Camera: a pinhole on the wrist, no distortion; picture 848 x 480 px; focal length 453.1 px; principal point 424.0 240.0 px. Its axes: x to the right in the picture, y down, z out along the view. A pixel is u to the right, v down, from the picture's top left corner.
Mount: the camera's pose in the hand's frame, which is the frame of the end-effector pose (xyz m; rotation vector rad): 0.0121 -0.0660 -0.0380 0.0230 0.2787 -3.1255
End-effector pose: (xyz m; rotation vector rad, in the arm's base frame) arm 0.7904 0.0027 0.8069 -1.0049 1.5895 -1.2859
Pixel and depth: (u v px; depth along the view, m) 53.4 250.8 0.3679
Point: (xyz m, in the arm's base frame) 1.0079 -0.4098 0.8665
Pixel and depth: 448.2 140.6 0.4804
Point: 1.2274 -0.1274 0.7998
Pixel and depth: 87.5 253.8 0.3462
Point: 1.0010 -0.3617 0.8725
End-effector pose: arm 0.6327 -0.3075 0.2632 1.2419 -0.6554 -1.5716
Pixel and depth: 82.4 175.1 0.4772
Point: 0.1894 -0.6821 0.1957
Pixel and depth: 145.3 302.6 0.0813
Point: 0.5623 -0.3365 0.1742
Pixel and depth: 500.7 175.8 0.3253
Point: 0.3340 -0.2801 0.3103
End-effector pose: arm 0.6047 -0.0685 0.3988 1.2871 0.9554 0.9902
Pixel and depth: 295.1 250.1 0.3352
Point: 0.9199 -0.0623 0.2808
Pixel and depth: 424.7 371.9 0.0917
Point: 0.6583 -0.0756 0.2928
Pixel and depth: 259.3 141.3 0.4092
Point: 1.0181 -0.0379 0.3669
